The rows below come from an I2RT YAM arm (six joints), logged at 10 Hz.
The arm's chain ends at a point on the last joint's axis. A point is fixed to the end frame.
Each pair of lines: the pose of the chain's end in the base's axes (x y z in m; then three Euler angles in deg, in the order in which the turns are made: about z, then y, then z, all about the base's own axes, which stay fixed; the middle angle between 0 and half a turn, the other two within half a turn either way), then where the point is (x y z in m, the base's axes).
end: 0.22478, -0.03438, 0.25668, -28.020, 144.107, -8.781
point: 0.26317 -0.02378 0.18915
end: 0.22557, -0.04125, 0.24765, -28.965, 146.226, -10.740
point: 0.26157 -0.03162 0.17867
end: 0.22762, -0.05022, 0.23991, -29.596, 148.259, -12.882
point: 0.26138 -0.04147 0.16969
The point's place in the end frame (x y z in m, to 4 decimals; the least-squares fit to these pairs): 0.0013 0.0192 0.0760
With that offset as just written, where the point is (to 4 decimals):
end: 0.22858, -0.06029, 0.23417, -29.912, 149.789, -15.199
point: 0.2608 -0.0525 0.1631
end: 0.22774, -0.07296, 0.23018, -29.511, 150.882, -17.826
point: 0.2591 -0.0662 0.1586
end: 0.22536, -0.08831, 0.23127, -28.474, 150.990, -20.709
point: 0.2572 -0.0830 0.1598
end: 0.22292, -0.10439, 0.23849, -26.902, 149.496, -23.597
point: 0.2571 -0.1013 0.1680
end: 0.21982, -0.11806, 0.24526, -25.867, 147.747, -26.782
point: 0.2563 -0.1178 0.1759
